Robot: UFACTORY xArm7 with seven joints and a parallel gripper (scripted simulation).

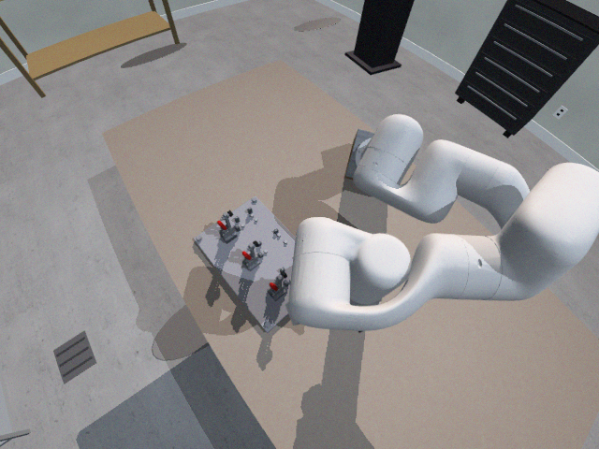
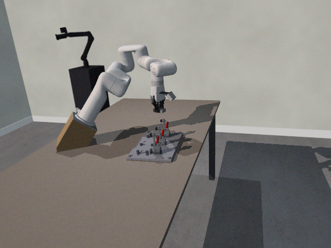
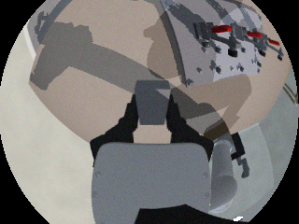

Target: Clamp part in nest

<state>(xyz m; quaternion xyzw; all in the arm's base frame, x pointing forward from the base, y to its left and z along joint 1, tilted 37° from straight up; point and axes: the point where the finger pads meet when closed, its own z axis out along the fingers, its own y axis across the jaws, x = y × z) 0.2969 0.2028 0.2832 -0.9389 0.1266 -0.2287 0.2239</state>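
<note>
Right now my hand is 10 mm above the grey block part. Round my hand: grey fixture plate: 240 mm to the right, 130 mm below, 90 mm ahead.
</note>
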